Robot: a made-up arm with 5 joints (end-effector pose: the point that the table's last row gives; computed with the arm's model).
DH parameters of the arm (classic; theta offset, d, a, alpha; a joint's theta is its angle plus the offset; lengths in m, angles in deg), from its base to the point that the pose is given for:
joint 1: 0 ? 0 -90
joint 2: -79.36 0 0.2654 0
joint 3: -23.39 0 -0.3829 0
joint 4: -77.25 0 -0.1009 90
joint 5: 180 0.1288 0 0
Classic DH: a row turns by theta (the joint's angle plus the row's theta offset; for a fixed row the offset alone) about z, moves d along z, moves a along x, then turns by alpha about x.
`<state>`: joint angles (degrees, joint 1 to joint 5).
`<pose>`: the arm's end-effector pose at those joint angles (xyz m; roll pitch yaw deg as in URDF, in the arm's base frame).
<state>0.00 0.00 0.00 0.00 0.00</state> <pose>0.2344 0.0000 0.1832 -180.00 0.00 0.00</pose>
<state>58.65 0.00 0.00 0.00 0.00</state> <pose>0.1220 0.2002 0.1832 -180.00 0.00 58.65</pose>
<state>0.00 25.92 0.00 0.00 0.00</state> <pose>0.1053 0.0000 0.1050 -180.00 25.92 0.00</pose>
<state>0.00 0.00 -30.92 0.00 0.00</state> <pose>0.4661 0.0000 0.3498 -180.00 -30.92 0.00</pose>
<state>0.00 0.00 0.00 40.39 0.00</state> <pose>0.1269 0.0000 0.1485 -180.00 40.39 0.00</pose>
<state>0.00 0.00 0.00 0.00 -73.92</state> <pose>0.2344 0.0000 0.1832 -180.00 0.00 73.92</pose>
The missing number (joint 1, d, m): 0.4246
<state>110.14 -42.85 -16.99 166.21 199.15</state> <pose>-0.0247 0.0675 0.4741 -48.16 -65.01 161.08</pose>
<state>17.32 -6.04 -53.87 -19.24 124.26</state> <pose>0.5081 0.1585 0.6499 -103.06 33.57 -79.99</pose>
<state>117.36 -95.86 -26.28 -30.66 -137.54</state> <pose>0.0111 -0.0214 0.8776 19.13 19.71 163.17</pose>
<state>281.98 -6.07 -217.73 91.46 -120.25</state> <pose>-0.0563 0.2652 1.0615 43.47 21.86 -9.46</pose>
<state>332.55 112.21 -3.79 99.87 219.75</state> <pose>-0.1649 0.0857 0.4797 18.99 21.37 15.92</pose>
